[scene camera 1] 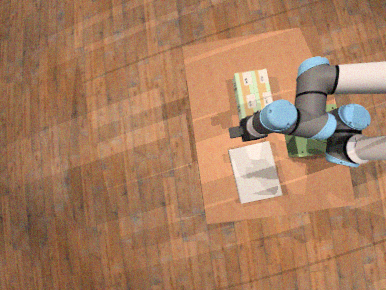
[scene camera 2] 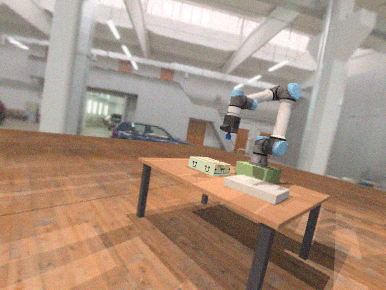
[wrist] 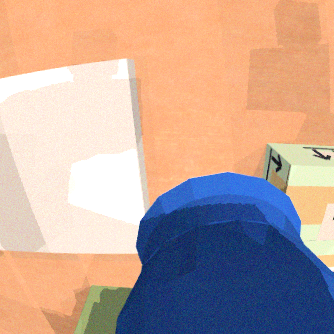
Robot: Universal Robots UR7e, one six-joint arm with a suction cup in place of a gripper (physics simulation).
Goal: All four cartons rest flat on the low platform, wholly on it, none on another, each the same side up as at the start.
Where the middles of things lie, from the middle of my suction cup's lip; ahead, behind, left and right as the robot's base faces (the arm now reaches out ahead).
Scene:
Right now the low white platform (scene camera 1: 253, 166) is 270 mm below my suction cup, 210 mm to the left of it and 80 mm behind it.

